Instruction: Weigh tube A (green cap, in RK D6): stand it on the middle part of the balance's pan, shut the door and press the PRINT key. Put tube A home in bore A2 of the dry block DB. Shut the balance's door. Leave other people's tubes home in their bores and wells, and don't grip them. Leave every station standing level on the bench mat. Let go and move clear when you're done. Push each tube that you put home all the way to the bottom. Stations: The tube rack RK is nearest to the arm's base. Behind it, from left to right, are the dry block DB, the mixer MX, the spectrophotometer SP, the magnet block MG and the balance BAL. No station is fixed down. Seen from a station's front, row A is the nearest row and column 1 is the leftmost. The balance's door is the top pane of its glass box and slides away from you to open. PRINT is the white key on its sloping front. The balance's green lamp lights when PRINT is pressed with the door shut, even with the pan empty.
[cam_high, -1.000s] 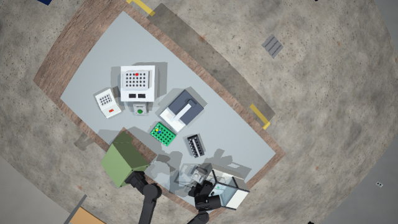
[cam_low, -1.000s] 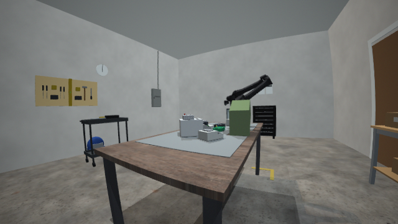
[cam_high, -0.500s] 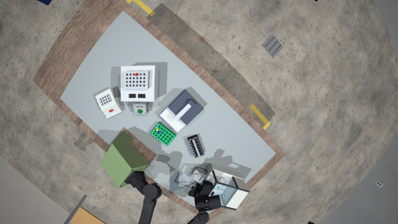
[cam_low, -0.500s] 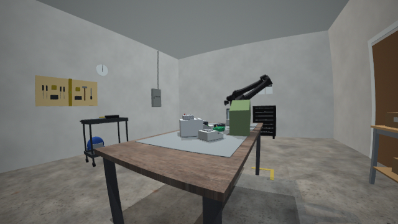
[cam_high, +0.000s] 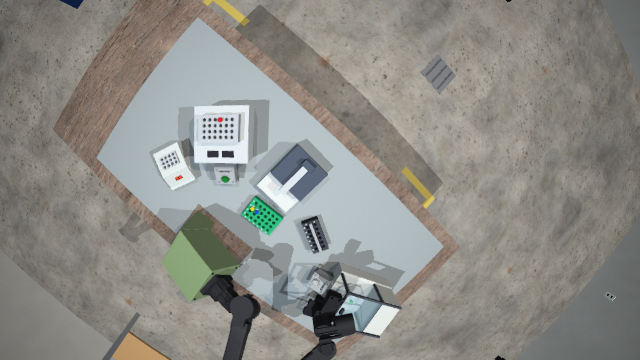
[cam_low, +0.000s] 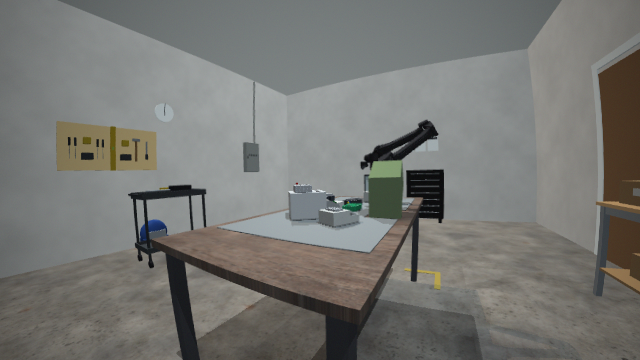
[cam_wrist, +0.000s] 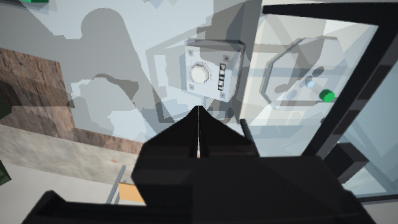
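The white print key lies 100 mm below my hand. Also, from my hand: sliding door (110 mm to the right, 40 mm ahead, 40 mm above); green-capped tube (140 mm to the right, 60 mm below, 50 mm ahead); balance pan (140 mm to the right, 90 mm below, 50 mm ahead).
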